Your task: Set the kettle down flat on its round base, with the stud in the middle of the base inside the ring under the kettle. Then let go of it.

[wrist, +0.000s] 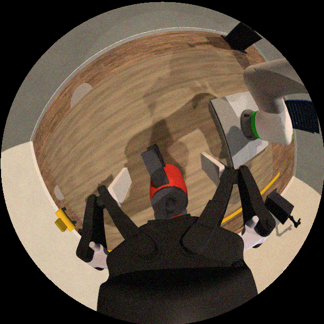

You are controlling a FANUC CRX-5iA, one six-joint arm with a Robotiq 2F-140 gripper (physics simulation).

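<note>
The red kettle [173,181] with its dark lid and dark handle shows in the lower middle of the wrist view, partly hidden at the bottom by the gripper body. Its handle points up and a little left in the view. My gripper [164,167] is wide open, with one pale finger pad on each side of the kettle and a gap between each pad and the kettle. The round base, its stud and the ring under the kettle cannot be made out, so I cannot tell how the kettle sits on the base.
The robot's arm stands at the right on a grey mounting plate [251,153]. The wooden table [115,115] lies below. A yellow object [65,220] is at the left edge, a black box-like object [279,205] is at the right, and a dark block [242,37] is at the upper right.
</note>
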